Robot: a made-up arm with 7 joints. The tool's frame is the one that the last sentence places.
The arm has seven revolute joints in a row. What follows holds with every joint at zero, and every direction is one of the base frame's. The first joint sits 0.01 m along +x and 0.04 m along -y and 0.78 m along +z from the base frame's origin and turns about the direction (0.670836, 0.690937, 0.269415). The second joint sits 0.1 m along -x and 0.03 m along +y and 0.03 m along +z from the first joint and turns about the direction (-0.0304, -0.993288, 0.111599). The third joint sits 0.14 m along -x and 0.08 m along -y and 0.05 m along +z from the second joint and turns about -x. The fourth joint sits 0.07 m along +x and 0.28 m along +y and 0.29 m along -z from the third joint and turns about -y. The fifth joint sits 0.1 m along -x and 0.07 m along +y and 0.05 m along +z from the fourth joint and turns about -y. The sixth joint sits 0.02 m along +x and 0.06 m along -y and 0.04 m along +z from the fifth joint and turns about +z. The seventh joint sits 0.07 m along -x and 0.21 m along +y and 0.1 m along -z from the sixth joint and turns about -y. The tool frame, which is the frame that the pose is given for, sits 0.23 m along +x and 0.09 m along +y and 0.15 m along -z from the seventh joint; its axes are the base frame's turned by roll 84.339, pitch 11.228 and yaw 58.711 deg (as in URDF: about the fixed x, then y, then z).
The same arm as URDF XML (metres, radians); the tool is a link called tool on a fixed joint. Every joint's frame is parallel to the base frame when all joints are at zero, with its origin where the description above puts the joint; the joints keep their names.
<robot name="arm">
<joint name="joint 1" type="continuous"><parent link="base"/><child link="link1"/><origin xyz="0.01 -0.04 0.78" rpy="0 0 0"/><axis xyz="0.670836 0.690937 0.269415"/></joint>
<joint name="joint 2" type="continuous"><parent link="link1"/><child link="link2"/><origin xyz="-0.1 0.03 0.03" rpy="0 0 0"/><axis xyz="-0.0304 -0.993288 0.111599"/></joint>
<joint name="joint 3" type="continuous"><parent link="link2"/><child link="link3"/><origin xyz="-0.14 -0.08 0.05" rpy="0 0 0"/><axis xyz="-1 0 0"/></joint>
<joint name="joint 4" type="continuous"><parent link="link3"/><child link="link4"/><origin xyz="0.07 0.28 -0.29" rpy="0 0 0"/><axis xyz="0 -1 0"/></joint>
<joint name="joint 5" type="continuous"><parent link="link4"/><child link="link5"/><origin xyz="-0.1 0.07 0.05" rpy="0 0 0"/><axis xyz="0 -1 0"/></joint>
<joint name="joint 6" type="continuous"><parent link="link5"/><child link="link6"/><origin xyz="0.02 -0.06 0.04" rpy="0 0 0"/><axis xyz="0 0 1"/></joint>
<joint name="joint 7" type="continuous"><parent link="link6"/><child link="link7"/><origin xyz="-0.07 0.21 -0.1" rpy="0 0 0"/><axis xyz="0 -1 0"/></joint>
<joint name="tool_joint" type="fixed"><parent link="link7"/><child link="tool"/><origin xyz="0.23 0.09 -0.15" rpy="1.472 0.196 1.0247"/></joint>
<link name="base"/>
<link name="link1"/>
<link name="link2"/>
<link name="link3"/>
<link name="link4"/>
<link name="link5"/>
<link name="link6"/>
<link name="link7"/>
<link name="tool"/>
</robot>

